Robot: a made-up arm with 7 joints. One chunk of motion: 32 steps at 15 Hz.
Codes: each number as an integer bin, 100 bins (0 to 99) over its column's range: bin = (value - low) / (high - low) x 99, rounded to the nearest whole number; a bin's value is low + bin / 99 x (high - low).
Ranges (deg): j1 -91.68..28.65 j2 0..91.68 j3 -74.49..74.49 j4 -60.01..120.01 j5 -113..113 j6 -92.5..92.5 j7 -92.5..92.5
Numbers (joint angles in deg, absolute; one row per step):
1: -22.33 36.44 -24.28 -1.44 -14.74 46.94 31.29
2: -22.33 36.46 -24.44 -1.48 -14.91 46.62 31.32
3: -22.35 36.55 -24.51 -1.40 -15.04 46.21 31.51
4: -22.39 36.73 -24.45 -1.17 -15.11 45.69 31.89
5: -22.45 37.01 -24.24 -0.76 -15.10 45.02 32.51
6: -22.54 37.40 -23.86 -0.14 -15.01 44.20 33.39
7: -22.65 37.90 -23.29 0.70 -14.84 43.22 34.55
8: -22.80 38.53 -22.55 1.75 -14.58 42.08 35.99
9: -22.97 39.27 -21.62 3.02 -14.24 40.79 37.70
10: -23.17 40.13 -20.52 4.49 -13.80 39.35 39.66
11: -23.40 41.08 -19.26 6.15 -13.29 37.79 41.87
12: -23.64 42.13 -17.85 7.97 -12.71 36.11 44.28
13: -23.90 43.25 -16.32 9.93 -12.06 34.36 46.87
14: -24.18 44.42 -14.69 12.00 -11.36 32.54 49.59
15: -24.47 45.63 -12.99 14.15 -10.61 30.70 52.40
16: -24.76 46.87 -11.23 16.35 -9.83 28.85 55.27
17: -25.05 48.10 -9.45 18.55 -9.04 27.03 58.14
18: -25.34 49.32 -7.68 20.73 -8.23 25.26 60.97
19: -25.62 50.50 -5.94 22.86 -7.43 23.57 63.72
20: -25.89 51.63 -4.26 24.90 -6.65 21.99 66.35
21: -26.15 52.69 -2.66 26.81 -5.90 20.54 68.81
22: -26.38 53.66 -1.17 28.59 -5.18 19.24 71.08
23: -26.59 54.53 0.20 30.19 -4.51 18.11 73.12
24: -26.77 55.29 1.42 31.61 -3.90 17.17 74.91
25: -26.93 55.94 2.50 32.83 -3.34 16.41 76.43
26: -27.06 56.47 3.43 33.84 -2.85 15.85 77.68
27: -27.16 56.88 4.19 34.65 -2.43 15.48 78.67
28: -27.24 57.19 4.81 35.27 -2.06 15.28 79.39
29: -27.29 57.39 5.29 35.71 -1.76 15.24 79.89
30: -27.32 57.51 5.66 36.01 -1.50 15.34 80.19
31: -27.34 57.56 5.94 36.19 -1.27 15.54 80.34
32: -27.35 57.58 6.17 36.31 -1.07 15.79 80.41
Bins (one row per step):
1: 57 39 33 32 43 75 66
2: 57 39 33 32 43 74 66
3: 57 39 33 32 43 74 66
4: 57 40 33 32 43 74 67
5: 57 40 33 33 43 74 67
6: 57 40 34 33 43 73 67
7: 57 41 34 33 43 73 68
8: 57 42 35 34 43 72 69
9: 57 42 35 35 43 71 70
10: 56 43 36 35 43 71 71
11: 56 44 37 36 44 70 72
12: 56 45 38 37 44 69 73
13: 56 47 39 38 44 68 75
14: 56 48 40 40 45 67 76
15: 55 49 41 41 45 66 78
16: 55 51 42 42 45 65 79
17: 55 52 43 43 46 64 81
18: 55 53 44 44 46 63 82
19: 54 55 46 46 46 62 84
20: 54 56 47 47 47 61 85
21: 54 57 48 48 47 60 86
22: 54 58 49 49 47 60 88
23: 54 59 50 50 48 59 89
24: 53 60 50 50 48 59 90
25: 53 60 51 51 48 58 90
26: 53 61 52 52 48 58 91
27: 53 61 52 52 48 58 92
28: 53 62 53 52 49 58 92
29: 53 62 53 53 49 58 92
30: 53 62 53 53 49 58 92
31: 53 62 53 53 49 58 92
32: 53 62 54 53 49 58 93

